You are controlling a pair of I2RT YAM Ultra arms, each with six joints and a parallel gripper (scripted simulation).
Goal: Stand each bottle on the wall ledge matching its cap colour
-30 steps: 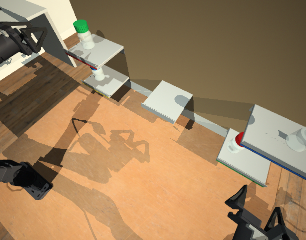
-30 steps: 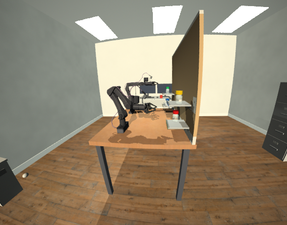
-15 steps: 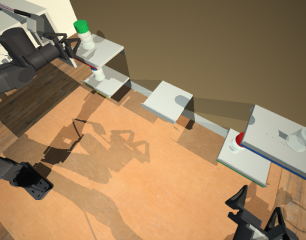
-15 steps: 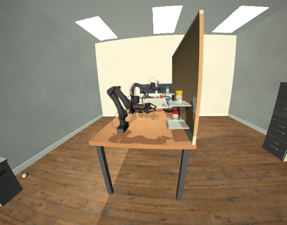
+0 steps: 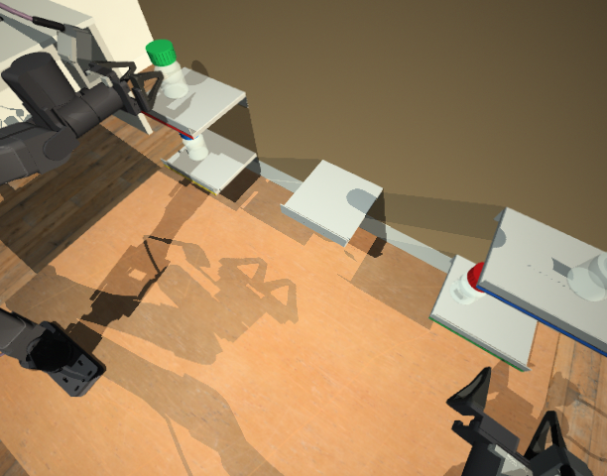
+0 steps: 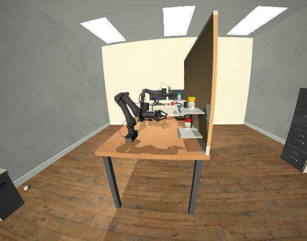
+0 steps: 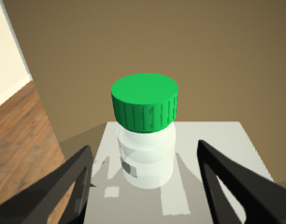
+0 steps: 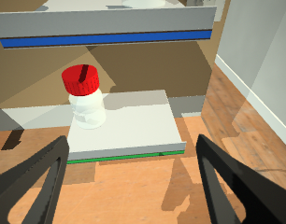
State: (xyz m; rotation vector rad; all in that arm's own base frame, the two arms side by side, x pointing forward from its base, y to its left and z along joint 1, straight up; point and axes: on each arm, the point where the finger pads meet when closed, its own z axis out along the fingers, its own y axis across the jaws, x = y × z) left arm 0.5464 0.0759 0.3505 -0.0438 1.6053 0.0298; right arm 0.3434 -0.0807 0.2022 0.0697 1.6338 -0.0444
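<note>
My left hand is 50 mm short of the green-capped bottle and 30 mm above it. Round my left hand: red-capped bottle 770 mm to the right, 220 mm below, 20 mm behind; blue-capped bottle 220 mm below, 40 mm ahead; brown wall 450 mm to the right, 110 mm ahead, 80 mm above.
</note>
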